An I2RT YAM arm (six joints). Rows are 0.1 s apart.
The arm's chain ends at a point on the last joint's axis. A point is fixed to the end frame.
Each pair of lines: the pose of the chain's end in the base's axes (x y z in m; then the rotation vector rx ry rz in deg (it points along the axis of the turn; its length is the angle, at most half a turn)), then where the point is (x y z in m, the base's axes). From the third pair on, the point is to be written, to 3 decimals.
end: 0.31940, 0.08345, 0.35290, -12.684, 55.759, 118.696
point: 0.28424 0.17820 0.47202
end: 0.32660, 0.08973, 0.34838, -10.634, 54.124, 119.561
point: 0.29368 0.18041 0.47124
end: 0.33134, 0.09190, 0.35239, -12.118, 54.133, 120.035
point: 0.295 0.183 0.474
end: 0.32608, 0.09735, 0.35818, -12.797, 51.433, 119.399
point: 0.287 0.186 0.481
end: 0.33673, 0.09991, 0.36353, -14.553, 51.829, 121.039
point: 0.294 0.188 0.485
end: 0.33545, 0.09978, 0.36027, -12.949, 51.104, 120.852
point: 0.295 0.186 0.484
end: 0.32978, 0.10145, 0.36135, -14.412, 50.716, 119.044
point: 0.288 0.190 0.483
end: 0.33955, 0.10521, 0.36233, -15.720, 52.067, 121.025
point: 0.295 0.194 0.483
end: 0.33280, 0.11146, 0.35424, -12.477, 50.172, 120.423
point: 0.293 0.197 0.479
